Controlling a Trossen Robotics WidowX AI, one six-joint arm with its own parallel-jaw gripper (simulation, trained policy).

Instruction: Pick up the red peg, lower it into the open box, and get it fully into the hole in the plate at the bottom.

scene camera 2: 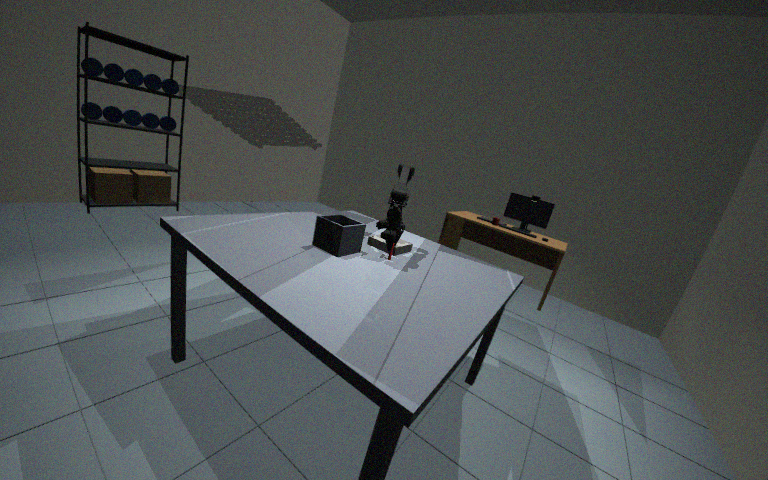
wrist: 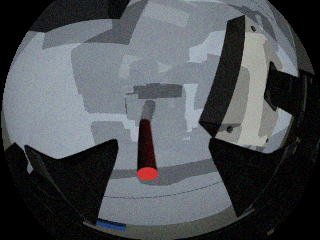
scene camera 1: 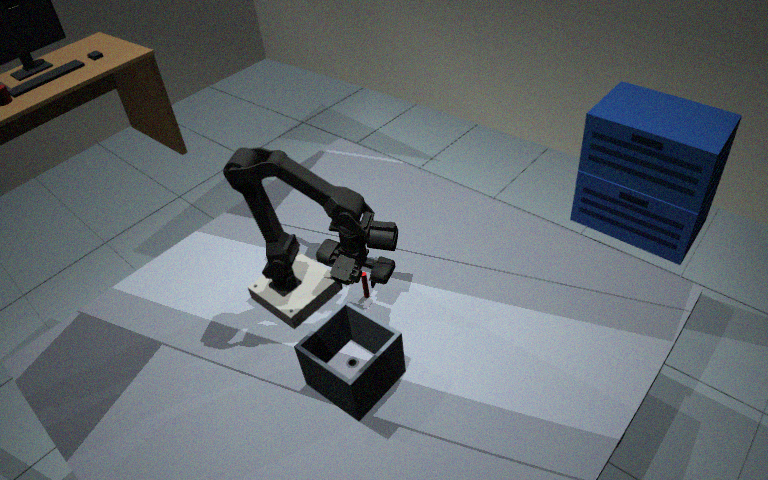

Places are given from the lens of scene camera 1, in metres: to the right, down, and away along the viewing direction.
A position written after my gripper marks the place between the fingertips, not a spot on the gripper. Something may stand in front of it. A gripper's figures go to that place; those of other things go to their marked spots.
my gripper [scene camera 1: 358, 281]: -0.07, 0.10, 1.38
dark box [scene camera 1: 356, 396]: -0.06, 0.31, 1.09
